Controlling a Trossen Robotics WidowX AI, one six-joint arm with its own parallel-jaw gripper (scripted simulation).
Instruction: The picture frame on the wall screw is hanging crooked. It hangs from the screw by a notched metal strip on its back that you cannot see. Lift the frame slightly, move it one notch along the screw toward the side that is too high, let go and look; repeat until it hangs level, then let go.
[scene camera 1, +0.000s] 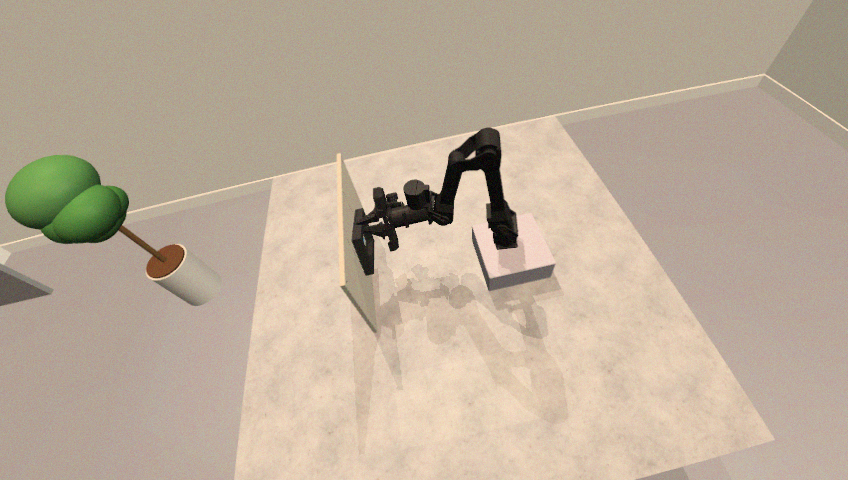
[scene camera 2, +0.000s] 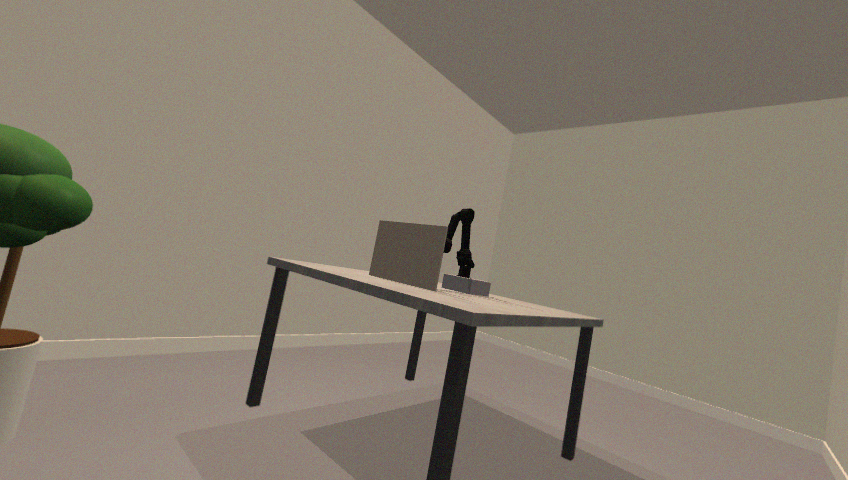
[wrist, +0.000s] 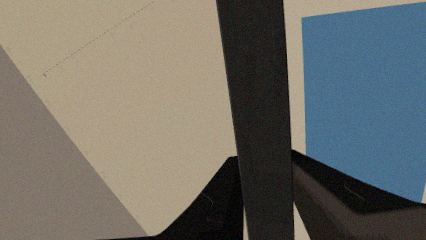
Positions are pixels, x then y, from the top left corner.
Labels:
gripper: scene camera 1; wrist; not seen in scene camera 2 (hidden by a wall panel)
picture frame: scene camera 1 363, 243; wrist 337, 88; not seen in scene camera 2 (hidden by a wall panel)
same spot on gripper: (wrist: 323, 195) = (scene camera 1: 371, 225)

